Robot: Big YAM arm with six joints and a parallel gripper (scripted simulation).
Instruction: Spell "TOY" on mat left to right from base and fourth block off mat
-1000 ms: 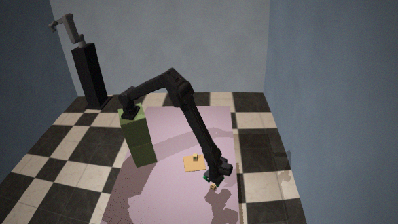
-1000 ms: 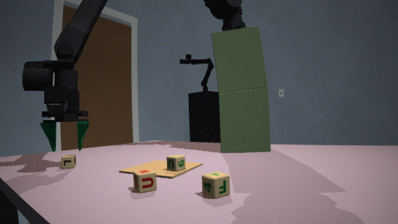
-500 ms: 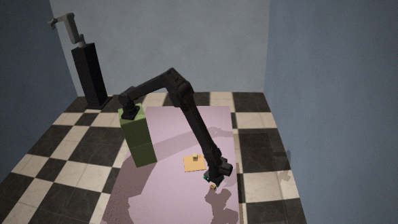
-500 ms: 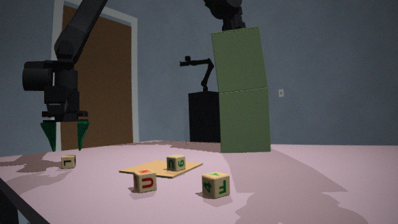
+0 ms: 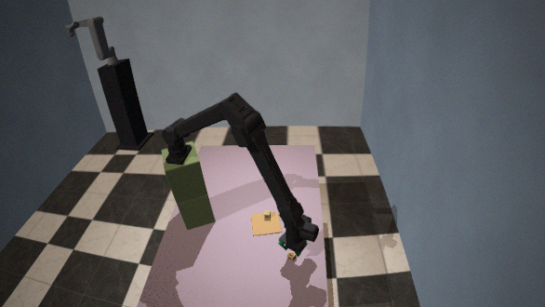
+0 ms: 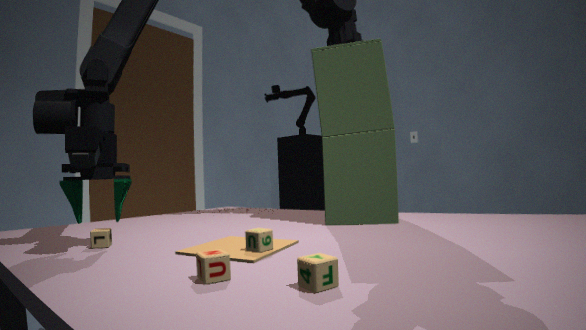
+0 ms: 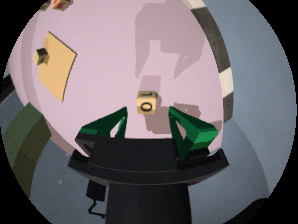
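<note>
Right now my hand is 40 mm above the black-lettered block. Also, from my hand: letter block: 80 mm behind, 410 mm to the left, 40 mm below; then tan mat: 150 mm behind, 190 mm to the left, 50 mm below.
</note>
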